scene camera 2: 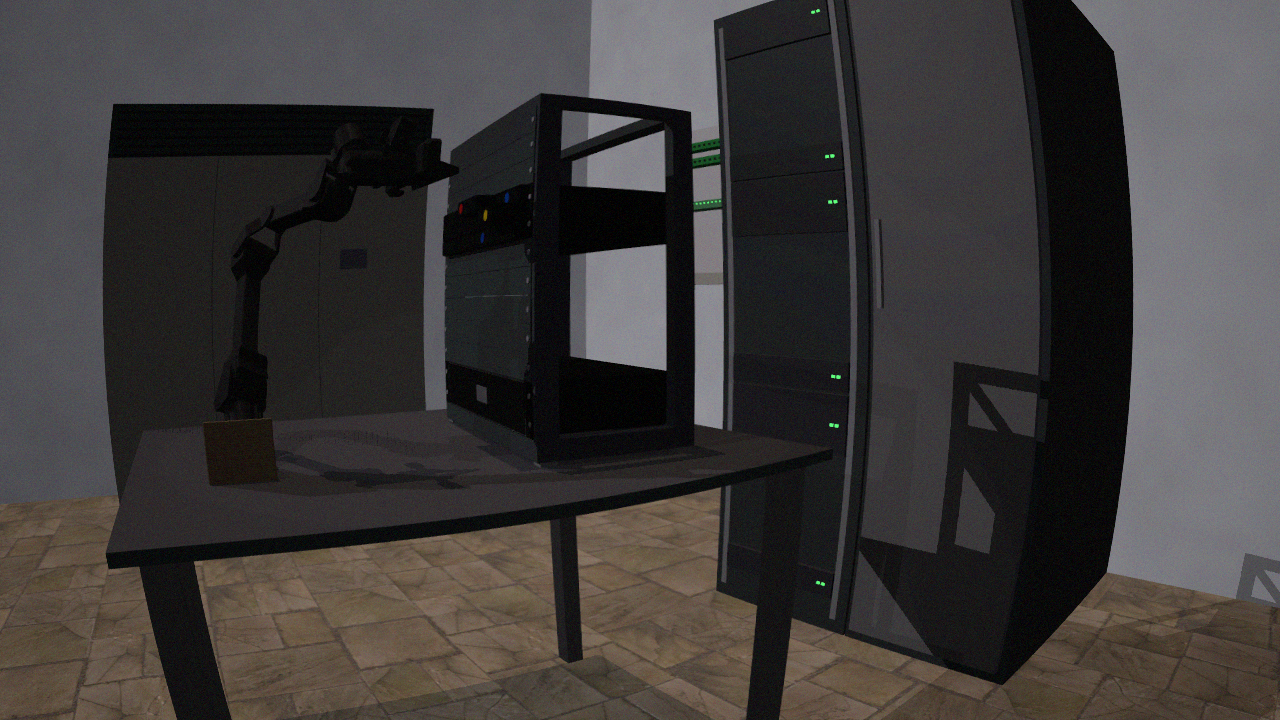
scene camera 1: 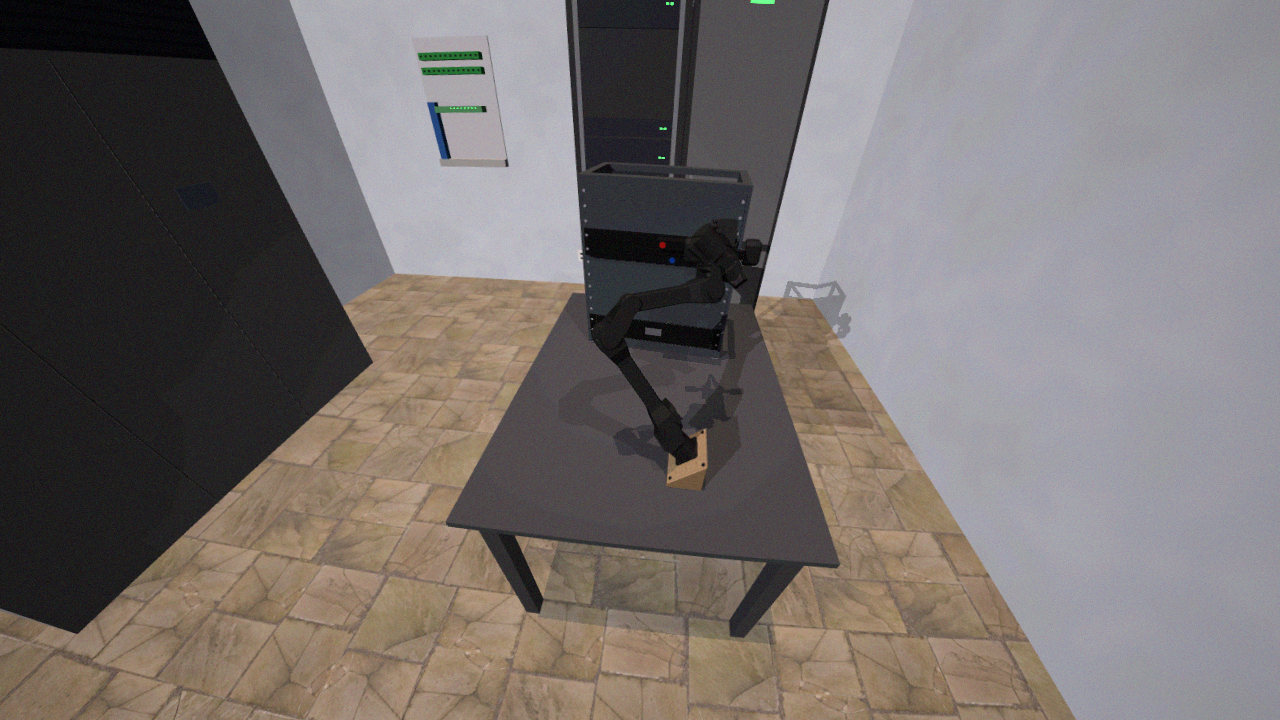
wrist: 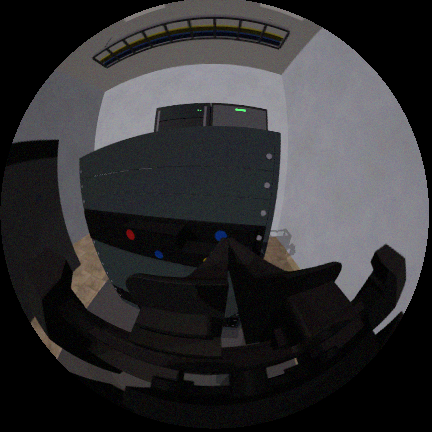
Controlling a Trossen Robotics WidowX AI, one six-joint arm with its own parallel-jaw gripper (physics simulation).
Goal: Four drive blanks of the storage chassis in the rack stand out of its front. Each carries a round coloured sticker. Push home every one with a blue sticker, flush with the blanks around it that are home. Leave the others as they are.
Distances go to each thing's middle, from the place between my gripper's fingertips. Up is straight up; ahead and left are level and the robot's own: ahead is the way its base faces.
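Labels:
With the rack (scene camera 2: 513, 219) in my sight, my hand is 170 mm above it, 150 mm to the right of it and 250 mm short of it.

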